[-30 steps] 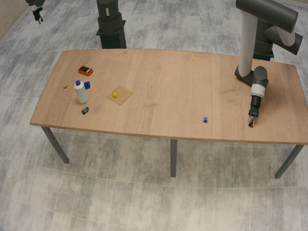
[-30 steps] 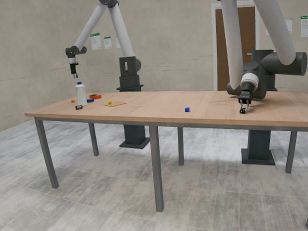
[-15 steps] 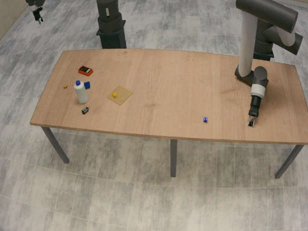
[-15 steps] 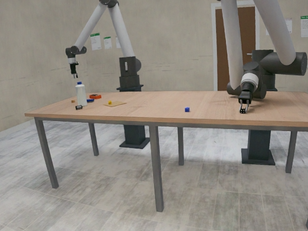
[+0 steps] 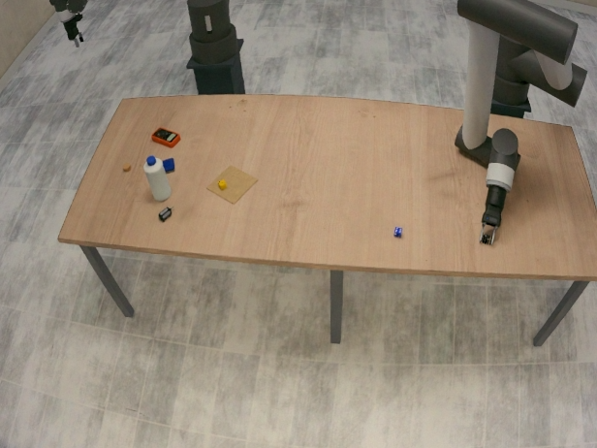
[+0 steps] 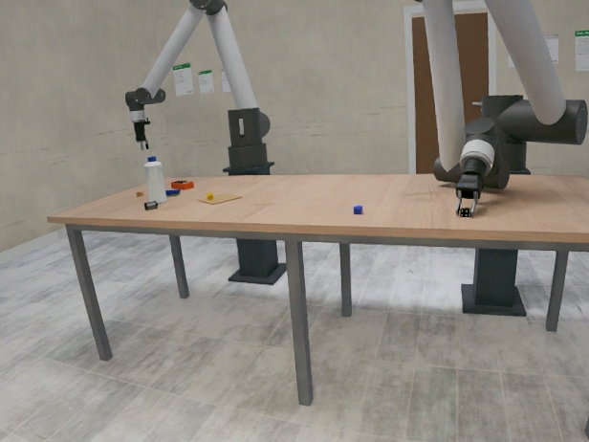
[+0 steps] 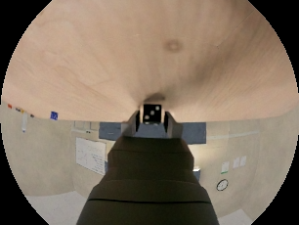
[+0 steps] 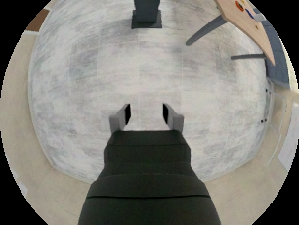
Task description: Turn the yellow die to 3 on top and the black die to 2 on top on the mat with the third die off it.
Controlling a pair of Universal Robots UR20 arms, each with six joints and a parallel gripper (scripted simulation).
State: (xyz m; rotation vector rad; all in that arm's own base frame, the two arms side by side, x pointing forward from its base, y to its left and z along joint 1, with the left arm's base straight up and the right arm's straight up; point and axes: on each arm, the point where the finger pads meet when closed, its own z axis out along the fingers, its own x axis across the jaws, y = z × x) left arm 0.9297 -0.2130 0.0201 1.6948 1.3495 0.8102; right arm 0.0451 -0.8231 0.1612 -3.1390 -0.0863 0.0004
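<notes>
The black die is 1 cm below my left hand. The rest, counted from my left hand: tan mat (97 cm to the right, 8 cm behind, 2 cm below); yellow die (99 cm to the right, 6 cm behind); blue die (33 cm to the right, 3 cm ahead, 1 cm below).
</notes>
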